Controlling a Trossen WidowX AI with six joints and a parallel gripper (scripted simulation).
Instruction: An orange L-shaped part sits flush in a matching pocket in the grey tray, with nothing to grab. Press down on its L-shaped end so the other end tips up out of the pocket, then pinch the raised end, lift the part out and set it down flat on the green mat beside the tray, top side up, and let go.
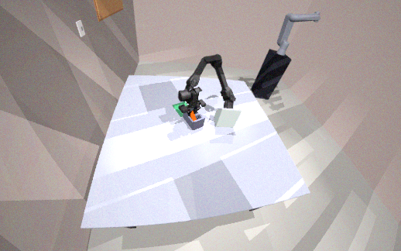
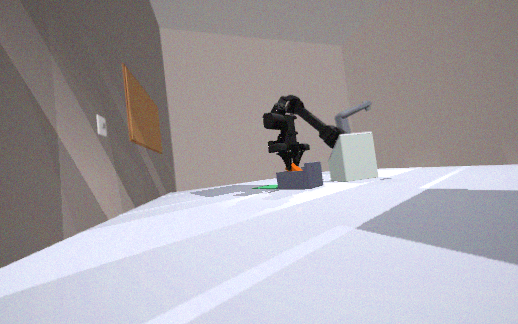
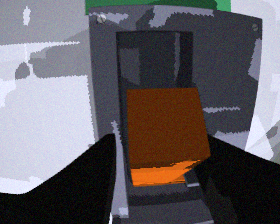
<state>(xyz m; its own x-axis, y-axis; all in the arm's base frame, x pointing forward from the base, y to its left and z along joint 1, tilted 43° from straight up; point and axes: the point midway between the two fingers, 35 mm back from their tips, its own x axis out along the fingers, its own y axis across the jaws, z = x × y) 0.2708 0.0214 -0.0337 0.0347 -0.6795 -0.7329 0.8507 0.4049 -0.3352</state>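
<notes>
Now: the green mat 6 cm ahead of my gripper tip, 13 cm to the right of it and 8 cm below it. The rest, counted from my gripper tip: orange L-shaped part (3 cm behind, 2 cm to the left, 3 cm below).
</notes>
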